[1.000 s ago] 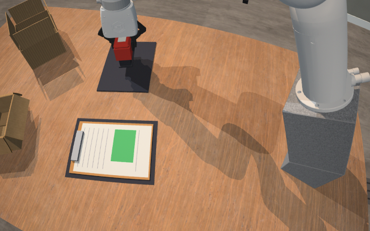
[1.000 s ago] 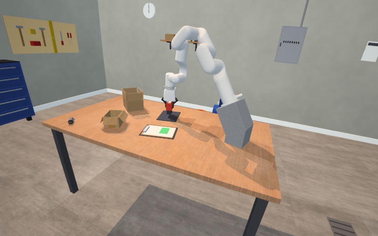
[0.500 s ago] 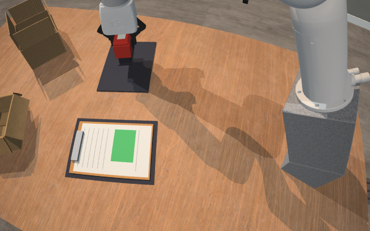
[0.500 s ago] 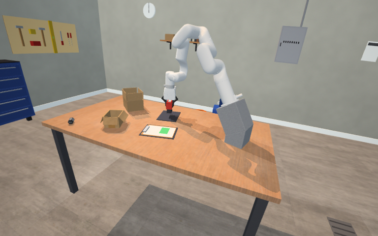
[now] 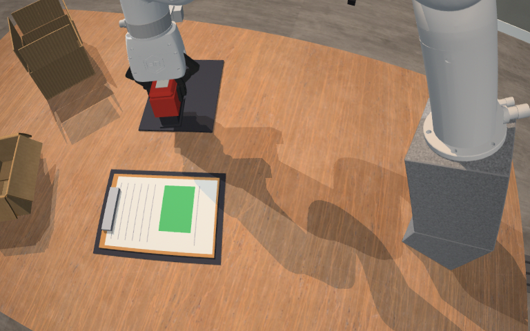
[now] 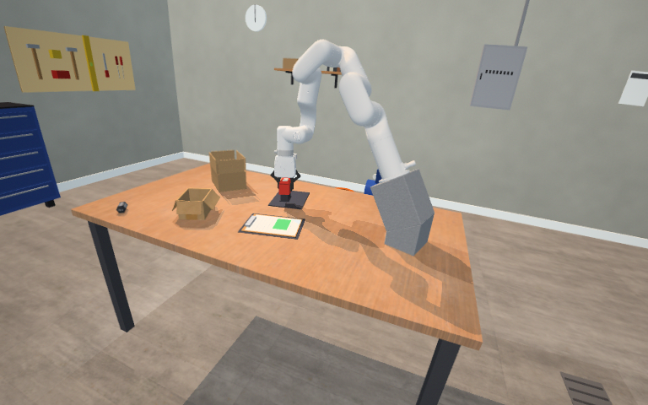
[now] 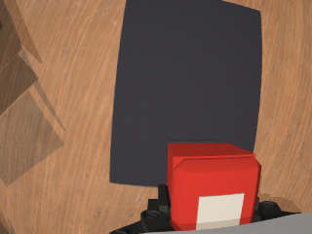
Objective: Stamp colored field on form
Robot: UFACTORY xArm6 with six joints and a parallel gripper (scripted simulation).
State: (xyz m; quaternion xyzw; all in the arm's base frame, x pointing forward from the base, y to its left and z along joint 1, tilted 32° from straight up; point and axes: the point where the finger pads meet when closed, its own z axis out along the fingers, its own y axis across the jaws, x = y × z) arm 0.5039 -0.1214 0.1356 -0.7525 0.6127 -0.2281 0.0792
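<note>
Now: the clipboard 21 cm to the left of my hand and 10 cm below it. The rest, counted from my hand: dark mat (10 cm below, 9 cm to the right); red stamp (2 cm below); small dark object (68 cm ahead, 29 cm to the left, 8 cm below).
</note>
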